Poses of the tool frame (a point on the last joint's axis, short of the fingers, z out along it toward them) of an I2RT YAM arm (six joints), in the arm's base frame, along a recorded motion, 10 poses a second.
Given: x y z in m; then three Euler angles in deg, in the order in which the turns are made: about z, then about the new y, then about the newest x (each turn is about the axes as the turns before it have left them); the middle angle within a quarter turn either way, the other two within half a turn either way.
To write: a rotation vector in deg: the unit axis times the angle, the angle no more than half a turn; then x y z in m. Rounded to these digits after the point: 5 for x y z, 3 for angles.
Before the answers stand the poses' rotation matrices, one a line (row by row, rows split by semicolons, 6 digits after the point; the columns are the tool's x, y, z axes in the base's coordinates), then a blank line. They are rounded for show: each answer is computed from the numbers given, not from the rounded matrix.
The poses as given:
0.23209 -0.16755 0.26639 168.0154 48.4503 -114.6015
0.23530 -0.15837 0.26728 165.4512 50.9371 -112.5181
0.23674 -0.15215 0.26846 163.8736 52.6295 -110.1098
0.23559 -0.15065 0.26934 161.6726 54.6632 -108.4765
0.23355 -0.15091 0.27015 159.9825 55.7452 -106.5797
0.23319 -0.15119 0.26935 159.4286 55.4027 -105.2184
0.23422 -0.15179 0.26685 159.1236 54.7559 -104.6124
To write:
-0.648812 0.752060 0.115964; 0.137727 0.265937 -0.954101; -0.748381 -0.603061 -0.276122
-0.609966 0.790462 0.055775; 0.158302 0.190517 -0.968836; -0.776455 -0.582128 -0.241341
-0.583083 0.812411 0.001668; 0.168589 0.123008 -0.977981; -0.794727 -0.569963 -0.208687
-0.549043 0.834123 -0.052823; 0.181870 0.057548 -0.981637; -0.815766 -0.548568 -0.183298
-0.528870 0.841998 -0.106471; 0.192676 -0.003058 -0.981258; -0.826543 -0.539472 -0.160615
-0.531599 0.835884 -0.136751; 0.199512 -0.033335 -0.979328; -0.823163 -0.547893 -0.149048
-0.539178 0.828304 -0.152316; 0.205638 -0.045903 -0.977551; -0.816701 -0.558396 -0.145580

45.898 113.011 -80.323 0.23209 -0.16755 0.26639
50.714 109.141 -82.903 0.23530 -0.15837 0.26728
54.243 105.874 -85.591 0.23674 -0.15215 0.26846
58.181 102.499 -87.628 0.23559 -0.15065 0.26934
61.285 99.890 -90.075 0.23355 -0.15091 0.27015
62.363 99.220 -91.986 0.23319 -0.15119 0.26935
62.689 99.366 -93.127 0.23422 -0.15179 0.26685

